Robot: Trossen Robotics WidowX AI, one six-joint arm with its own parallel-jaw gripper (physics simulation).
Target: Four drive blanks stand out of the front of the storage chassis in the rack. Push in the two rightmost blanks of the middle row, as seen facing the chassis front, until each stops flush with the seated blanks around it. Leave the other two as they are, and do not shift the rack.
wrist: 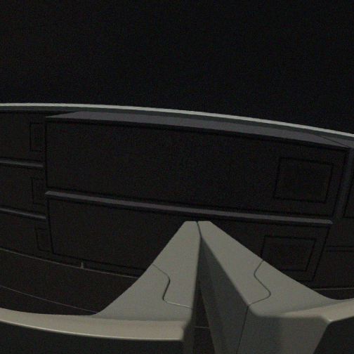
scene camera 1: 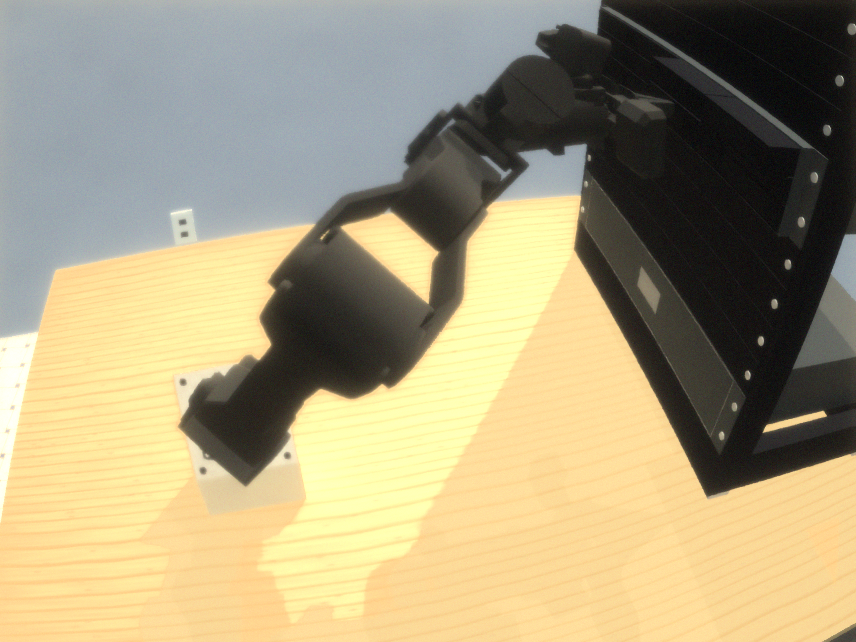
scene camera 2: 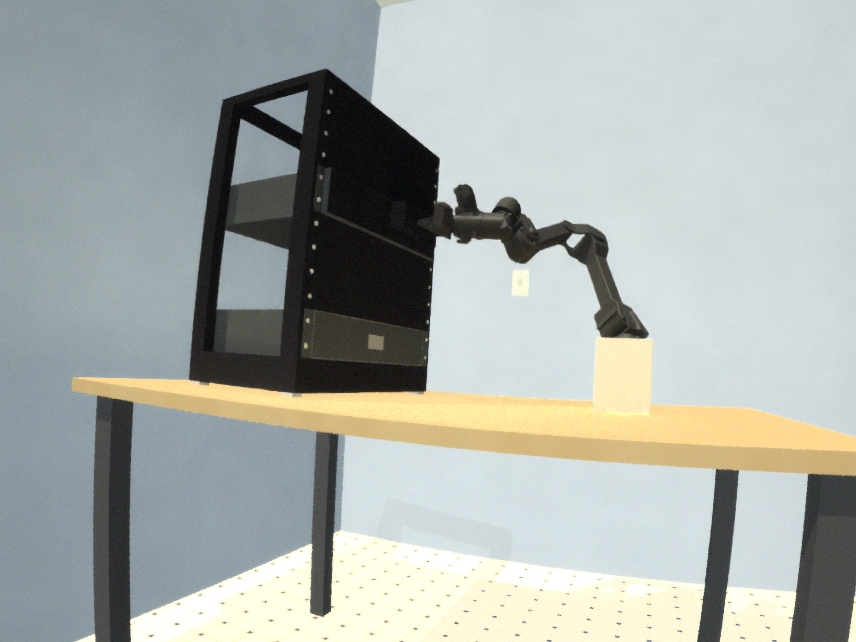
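Where they show: gripper, between the fingertips: (scene camera 1: 672, 106) (scene camera 2: 417, 222); arm's base, origin of its link: (scene camera 1: 231, 427) (scene camera 2: 625, 362).
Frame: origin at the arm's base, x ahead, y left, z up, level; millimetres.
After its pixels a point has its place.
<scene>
My gripper (wrist: 196, 232) (scene camera 2: 420, 222) {y 64, x 452, z 290 mm} is shut and empty. In the wrist view its tips overlap the upper edge of a dark protruding blank (wrist: 150, 222) in the middle row; contact cannot be told. Directly above it a top-row blank (wrist: 165, 160) (scene camera 1: 732, 103) {y -6, x 473, z 326 mm} also stands out. Blanks of the column to the left (wrist: 17, 187) sit farther back. At the right edge of the wrist view, part of a middle-row blank (wrist: 342, 267) looks recessed; a top-row blank beside the upper one shows in part, its depth unclear. The fingers hide part of the middle-row blank and what lies below. The chassis front is very dark in both scene views.
The black rack (scene camera 1: 784, 324) {y -131, x 500, z 164 mm} (scene camera 2: 297, 241) {y 372, x 535, z 181 mm} stands upright on the wooden table (scene camera 1: 387, 442) {y 44, x 165, z -97 mm} (scene camera 2: 484, 414) {y 318, x 185, z -97 mm}. A lower unit with a pale label (scene camera 1: 648, 289) {y 121, x 504, z 18 mm} (scene camera 2: 375, 342) {y 124, x 504, z 17 mm} is mounted below the chassis. The arm's base stands on a pale block (scene camera 1: 255, 492) {y -31, x 12, z -69 mm} (scene camera 2: 622, 376) {y 44, x 1, z -28 mm}.
</scene>
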